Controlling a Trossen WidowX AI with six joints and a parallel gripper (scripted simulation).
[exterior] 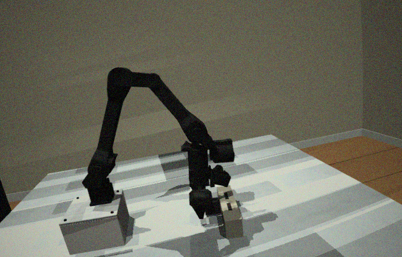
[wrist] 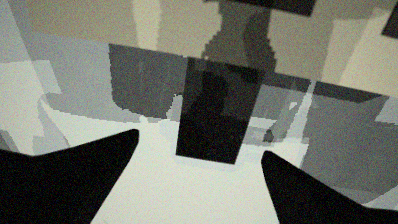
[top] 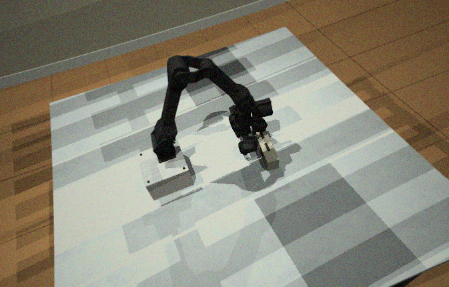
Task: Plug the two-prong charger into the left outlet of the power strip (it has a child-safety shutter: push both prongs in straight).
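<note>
Right now the black two-prong charger is 5 cm ahead of my gripper tip, 1 cm to the right of it and 1 cm above it.
</note>
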